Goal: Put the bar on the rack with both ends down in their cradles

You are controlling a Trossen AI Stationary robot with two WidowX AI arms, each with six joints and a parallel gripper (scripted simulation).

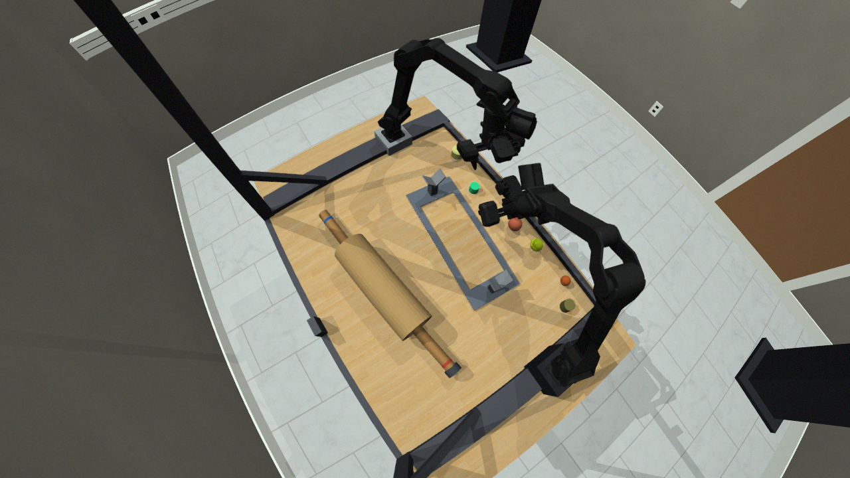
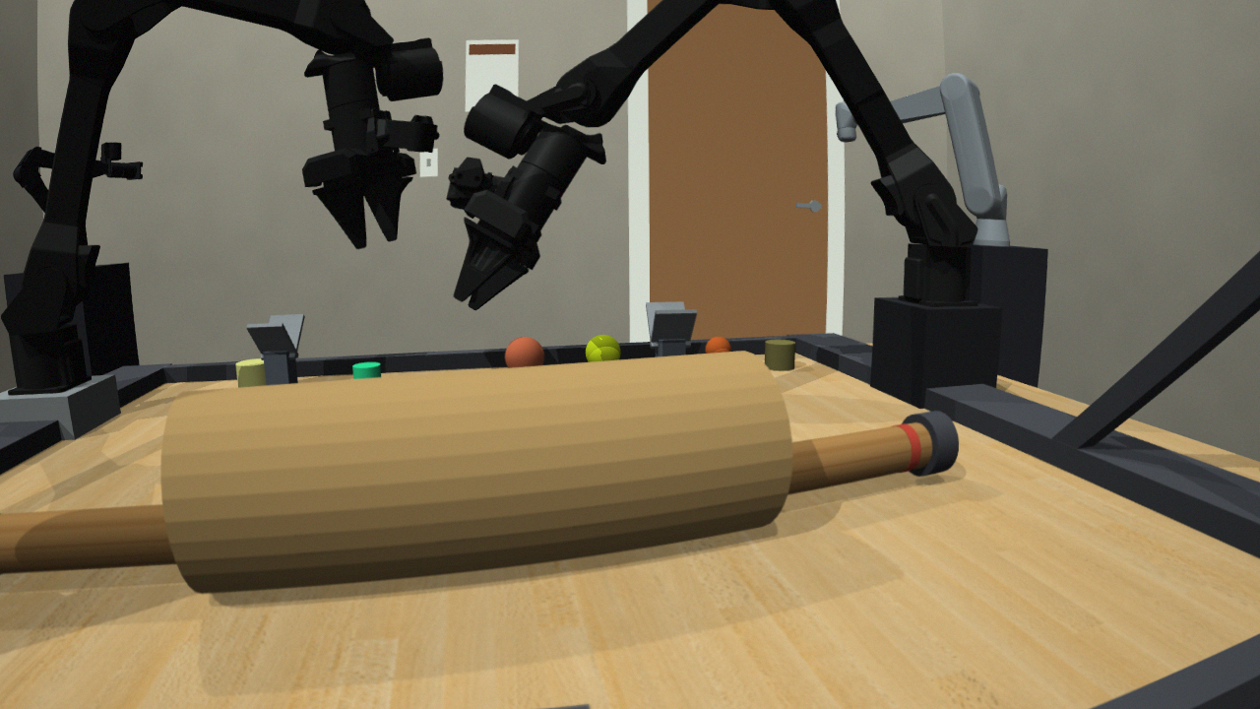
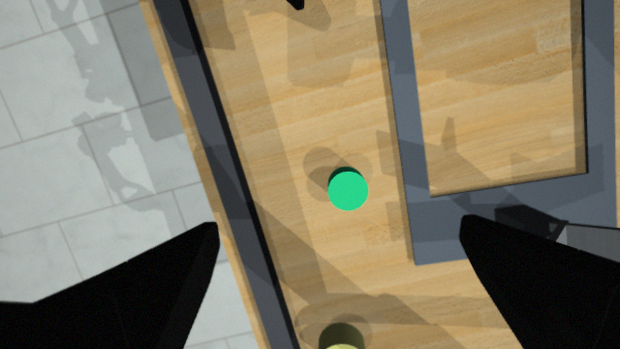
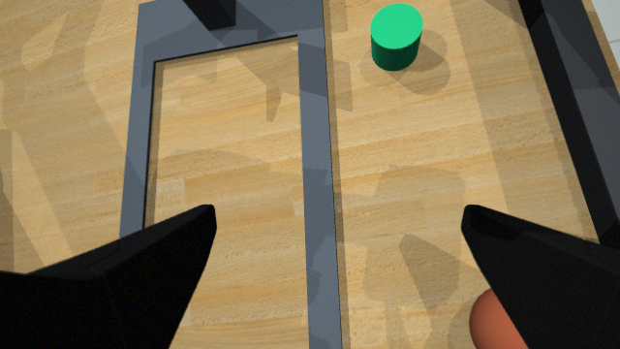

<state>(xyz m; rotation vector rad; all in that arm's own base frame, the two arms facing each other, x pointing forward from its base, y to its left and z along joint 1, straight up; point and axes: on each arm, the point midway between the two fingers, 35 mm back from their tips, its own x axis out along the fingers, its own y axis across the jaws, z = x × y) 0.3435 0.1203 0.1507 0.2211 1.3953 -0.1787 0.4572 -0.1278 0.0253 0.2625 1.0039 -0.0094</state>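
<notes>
The red ball is 70 mm ahead of my right hand, 40 mm to the right of it and 100 mm below it. The rest, counted from my right hand: yellow-green ball: 90 mm ahead, 130 mm to the right, 100 mm below; then yellow cylinder: 70 mm ahead, 290 mm to the left, 110 mm below; then green cylinder: 30 mm ahead, 140 mm to the left, 110 mm below.
</notes>
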